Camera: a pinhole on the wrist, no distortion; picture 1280 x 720 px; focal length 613.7 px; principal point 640.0 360.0 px. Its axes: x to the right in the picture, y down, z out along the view. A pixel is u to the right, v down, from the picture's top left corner.
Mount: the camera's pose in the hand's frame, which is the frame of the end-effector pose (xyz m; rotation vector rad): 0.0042 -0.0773 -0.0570 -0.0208 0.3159 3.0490
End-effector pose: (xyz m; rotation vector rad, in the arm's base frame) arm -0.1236 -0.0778 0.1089 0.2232 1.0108 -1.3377
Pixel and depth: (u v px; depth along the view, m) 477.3 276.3 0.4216
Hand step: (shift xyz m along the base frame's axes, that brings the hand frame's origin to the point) 0.2029 -0.2948 0.0947
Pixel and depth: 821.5 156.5 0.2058
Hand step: 0.0983 -0.0387 0.0978
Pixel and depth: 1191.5 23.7 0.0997
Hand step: 0.0241 0.0395 0.0726
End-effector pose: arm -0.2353 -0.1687 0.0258 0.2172 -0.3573 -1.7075
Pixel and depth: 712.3 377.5 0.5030
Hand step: -0.1245 0.1049 0.4101
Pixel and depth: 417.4 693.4 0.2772
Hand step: -0.2615 -0.0380 0.1737
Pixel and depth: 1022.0 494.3 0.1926
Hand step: -0.0917 0.1429 0.0966
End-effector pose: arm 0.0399 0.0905 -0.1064 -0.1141 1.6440 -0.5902
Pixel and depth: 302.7 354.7 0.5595
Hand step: 0.4229 -0.2611 -0.3073
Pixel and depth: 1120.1 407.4 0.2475
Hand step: 0.2011 -0.0062 0.1774
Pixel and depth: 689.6 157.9 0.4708
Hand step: 0.4020 0.0444 -0.0705
